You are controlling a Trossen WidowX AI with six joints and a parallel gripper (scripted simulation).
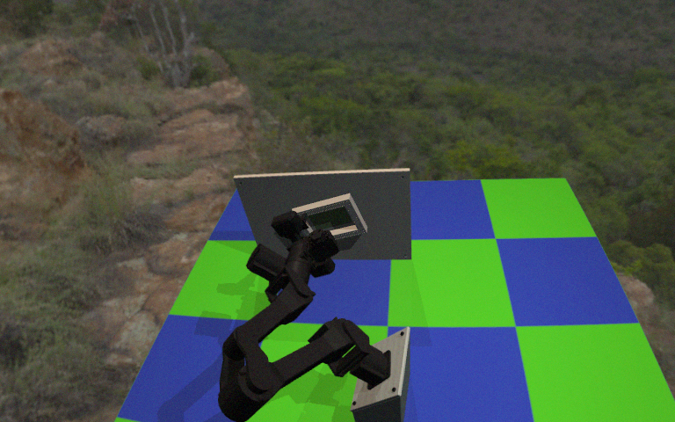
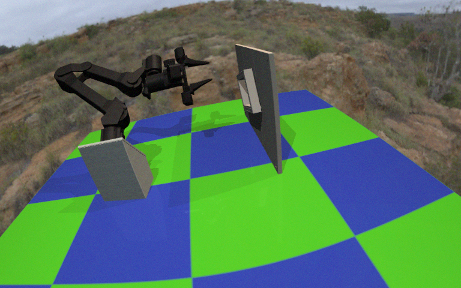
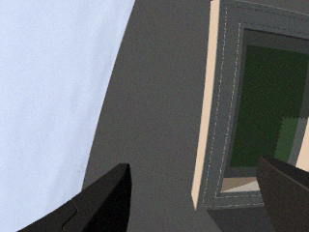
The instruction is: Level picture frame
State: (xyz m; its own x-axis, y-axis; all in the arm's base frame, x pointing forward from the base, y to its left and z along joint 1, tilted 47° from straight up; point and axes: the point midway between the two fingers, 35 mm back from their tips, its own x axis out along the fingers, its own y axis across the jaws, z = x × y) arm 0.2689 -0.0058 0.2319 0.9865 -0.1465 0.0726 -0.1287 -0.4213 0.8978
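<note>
The picture frame lies 110 mm ahead of my gripper tip, 20 mm to the right of it and 80 mm below it. Round my gripper tip: wall panel: 120 mm ahead, 10 mm to the right, 100 mm below.
</note>
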